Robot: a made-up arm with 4 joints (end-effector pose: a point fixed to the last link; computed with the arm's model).
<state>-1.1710 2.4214 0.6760 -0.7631</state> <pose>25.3 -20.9 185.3 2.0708 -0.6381 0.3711</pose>
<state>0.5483 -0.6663 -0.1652 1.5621</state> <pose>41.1 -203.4 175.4 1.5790 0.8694 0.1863</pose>
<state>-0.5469 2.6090 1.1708 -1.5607</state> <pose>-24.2 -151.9 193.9 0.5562 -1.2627 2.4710</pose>
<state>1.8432 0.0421 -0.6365 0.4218</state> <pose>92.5 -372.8 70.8 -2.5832 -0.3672 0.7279</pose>
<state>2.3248 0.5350 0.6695 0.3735</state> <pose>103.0 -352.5 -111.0 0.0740 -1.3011 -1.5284</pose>
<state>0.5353 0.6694 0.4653 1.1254</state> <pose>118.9 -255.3 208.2 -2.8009 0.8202 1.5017</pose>
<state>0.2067 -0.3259 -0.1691 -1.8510</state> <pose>69.7 -271.0 205.4 1.7615 -1.0083 3.1003</pose>
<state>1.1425 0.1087 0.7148 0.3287</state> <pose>84.3 -389.4 142.8 2.7432 -0.5909 2.0237</pose>
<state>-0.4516 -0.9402 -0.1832 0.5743</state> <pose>-9.4 -84.0 174.1 1.5960 1.4465 0.9712</pose>
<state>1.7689 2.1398 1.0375 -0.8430</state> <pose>10.2 -361.7 -89.1 -1.0340 0.3071 -0.8897</pose>
